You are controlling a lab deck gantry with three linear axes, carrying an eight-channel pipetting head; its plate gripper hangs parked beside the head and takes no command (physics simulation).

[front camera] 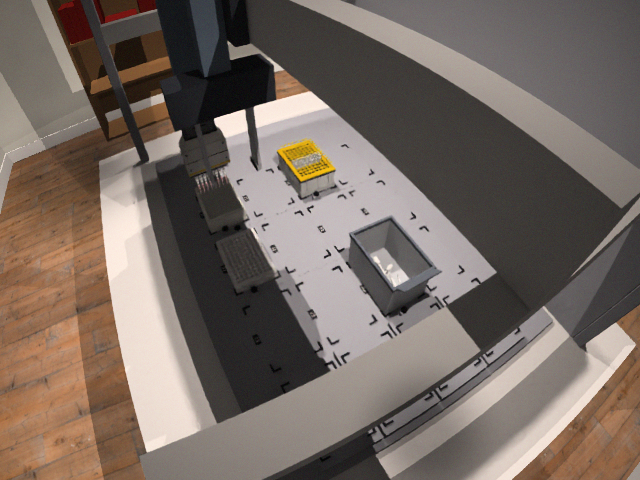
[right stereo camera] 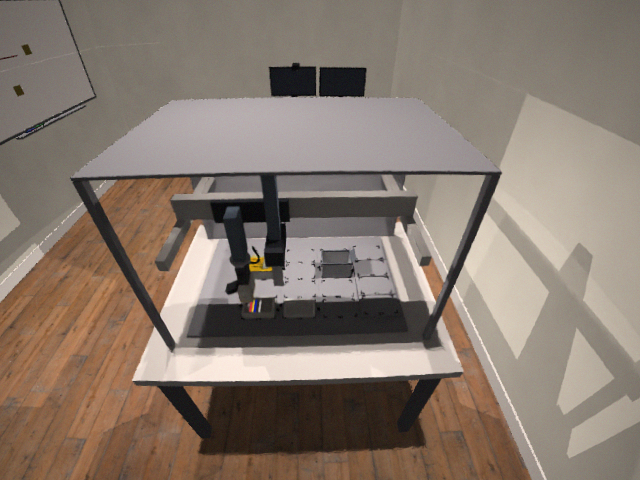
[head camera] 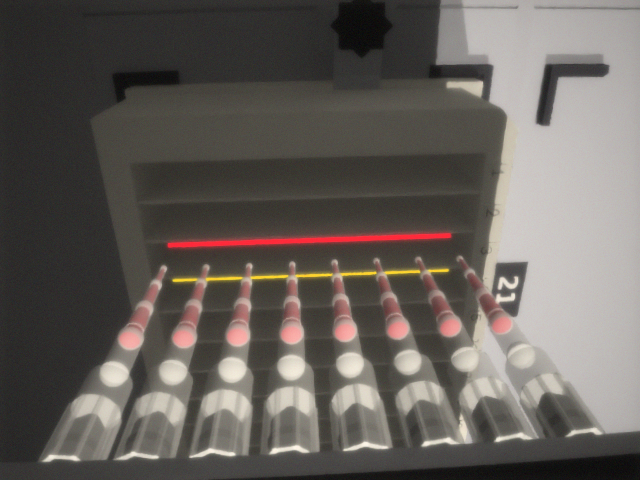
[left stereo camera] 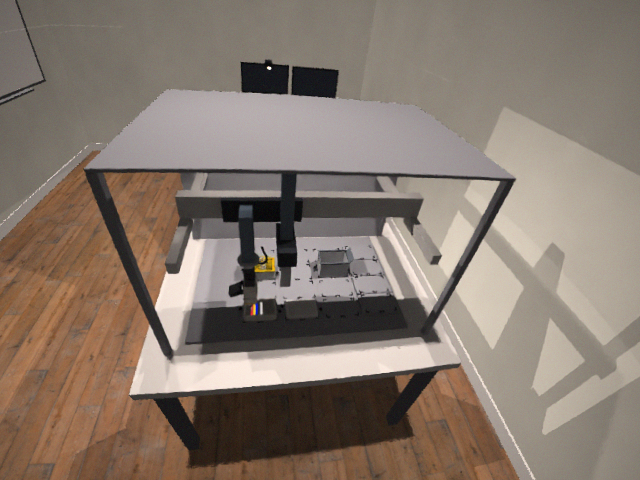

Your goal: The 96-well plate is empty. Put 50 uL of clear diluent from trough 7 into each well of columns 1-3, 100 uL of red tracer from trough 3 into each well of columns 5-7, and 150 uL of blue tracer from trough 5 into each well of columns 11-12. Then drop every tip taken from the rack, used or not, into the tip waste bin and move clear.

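Note:
The pipetting head (front camera: 204,155) (left stereo camera: 249,276) carries eight tips (head camera: 292,315) holding red liquid. They hang over the trough block (front camera: 224,209) (head camera: 310,131) (left stereo camera: 268,313) (right stereo camera: 267,311); their ends appear between the red line (head camera: 310,240) of trough 3 and the yellow line (head camera: 320,274). The 96-well plate (front camera: 245,258) (left stereo camera: 301,310) (right stereo camera: 299,308) lies in shadow beside the block; its well contents are too small to tell. The yellow tip rack (front camera: 312,176) (left stereo camera: 265,265) stands behind. Loose tips (front camera: 386,266) lie in the waste bin (front camera: 368,272) (left stereo camera: 333,267) (right stereo camera: 337,269). My parked plate gripper (front camera: 232,173) is open and empty.
The gantry beam (left stereo camera: 356,206) (right stereo camera: 351,207) spans the deck behind the head. Dark frame posts (left stereo camera: 129,263) (left stereo camera: 467,258) (right stereo camera: 124,263) (right stereo camera: 462,258) stand at the enclosure's front corners. The waste bin's raised walls stand right of the tip rack in the stereo views.

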